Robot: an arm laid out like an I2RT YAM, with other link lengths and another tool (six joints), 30 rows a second.
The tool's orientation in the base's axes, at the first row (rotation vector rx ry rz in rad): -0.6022 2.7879 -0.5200
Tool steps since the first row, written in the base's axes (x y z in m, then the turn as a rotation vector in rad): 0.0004 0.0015 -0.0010 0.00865 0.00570 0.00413; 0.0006 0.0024 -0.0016 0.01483 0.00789 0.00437; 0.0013 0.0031 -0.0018 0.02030 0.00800 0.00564; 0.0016 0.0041 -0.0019 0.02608 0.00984 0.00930; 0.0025 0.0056 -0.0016 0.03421 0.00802 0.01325; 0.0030 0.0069 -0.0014 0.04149 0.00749 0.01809; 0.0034 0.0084 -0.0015 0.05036 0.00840 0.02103; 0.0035 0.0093 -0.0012 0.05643 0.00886 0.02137; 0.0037 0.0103 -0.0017 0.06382 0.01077 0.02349; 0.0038 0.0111 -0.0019 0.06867 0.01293 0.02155
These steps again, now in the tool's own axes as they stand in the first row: -0.0009 0.0015 0.0006 -0.01080 0.00021 -0.00277; -0.0013 0.0025 0.0009 -0.01727 -0.00018 -0.00174; -0.0022 0.0029 0.0011 -0.02236 -0.00250 -0.00126; -0.0029 0.0037 0.0010 -0.02886 -0.00439 -0.00336; -0.0044 0.0045 0.0006 -0.03589 -0.01033 -0.00394; -0.0055 0.0054 0.0002 -0.04287 -0.01522 -0.00596; -0.0064 0.0065 0.0000 -0.05158 -0.01870 -0.00620; -0.0070 0.0072 -0.0005 -0.05721 -0.02057 -0.00479; -0.0075 0.0081 -0.0003 -0.06493 -0.02236 -0.00502; -0.0079 0.0089 -0.0003 -0.06986 -0.02146 -0.00241
